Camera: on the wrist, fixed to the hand. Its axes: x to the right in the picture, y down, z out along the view.
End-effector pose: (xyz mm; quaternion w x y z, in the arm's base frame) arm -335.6 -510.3 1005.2 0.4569 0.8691 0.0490 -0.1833
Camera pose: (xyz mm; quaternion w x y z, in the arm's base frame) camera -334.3 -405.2 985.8 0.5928 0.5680 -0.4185 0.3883
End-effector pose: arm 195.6 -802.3 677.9 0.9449 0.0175 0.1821 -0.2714
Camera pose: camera 130.7 -856.4 612.4 0.7828 0.0081 0.3735 0.4976
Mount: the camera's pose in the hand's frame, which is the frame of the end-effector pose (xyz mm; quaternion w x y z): -0.4 -75.5 -75.7 0.6728 -0.1980 0.2213 0.6776
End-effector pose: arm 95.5 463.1 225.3 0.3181 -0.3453 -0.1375 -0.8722
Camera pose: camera 7.7 485.9 168.7 0.7671 -0.1955 0.3845 -0.4749
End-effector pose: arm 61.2 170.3 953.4 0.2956 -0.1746 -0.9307 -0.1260
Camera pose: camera 69.7 76.1 1003.3 0.4557 -0.7788 -0.4175 -0.1074
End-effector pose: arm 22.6 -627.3 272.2 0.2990 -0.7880 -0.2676 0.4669
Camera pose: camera 79.5 -593.2 356.0 0.2120 0.8740 -0.3276 -0.2894
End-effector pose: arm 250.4 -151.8 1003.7 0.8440 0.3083 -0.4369 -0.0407
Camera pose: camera 323.0 -175.9 929.0 0.7532 -0.2467 -0.3080 0.5263
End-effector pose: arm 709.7 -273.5 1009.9 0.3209 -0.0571 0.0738 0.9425
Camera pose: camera 760.9 -227.9 927.8 0.4504 0.2605 0.0273 -0.8535
